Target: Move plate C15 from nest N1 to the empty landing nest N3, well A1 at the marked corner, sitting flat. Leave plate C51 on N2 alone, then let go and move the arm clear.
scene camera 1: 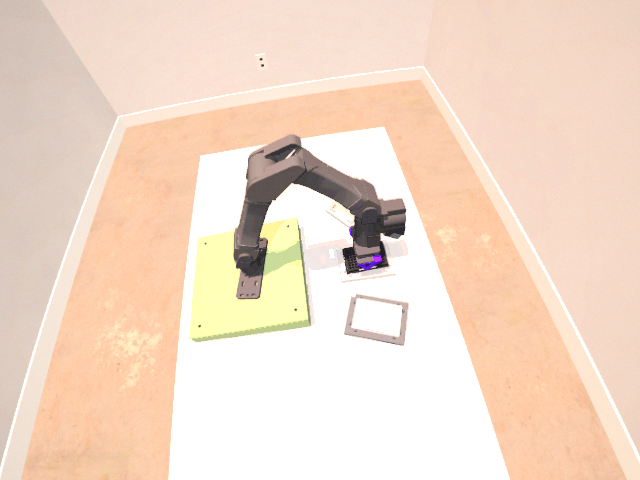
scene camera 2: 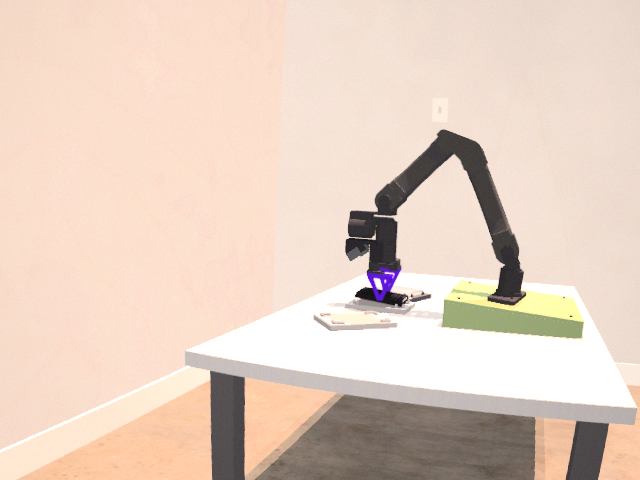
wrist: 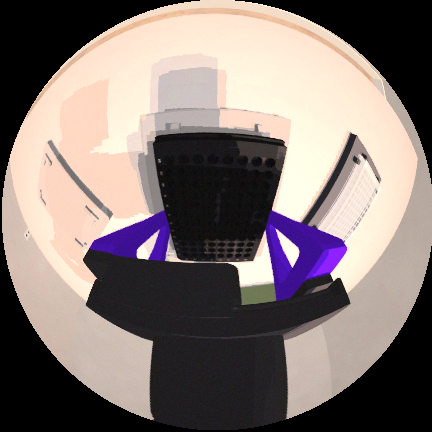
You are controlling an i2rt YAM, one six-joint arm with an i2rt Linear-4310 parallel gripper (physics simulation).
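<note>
My gripper is shut on a black well plate, with a purple finger on each side. The plate is over the middle white nest. In the wrist view, a strip of nest with two small corner tabs shows beyond its far edge. Whether the plate is fully seated, its label and well A1 cannot be told. Another white nest holds no plate. A white plate lies in the grey nest.
The arm's base stands on a yellow-green block beside the nests. The arm arches from it to above the middle nest. The plateless nest and the grey nest lie on opposite sides of the held plate. All stand on the white table.
</note>
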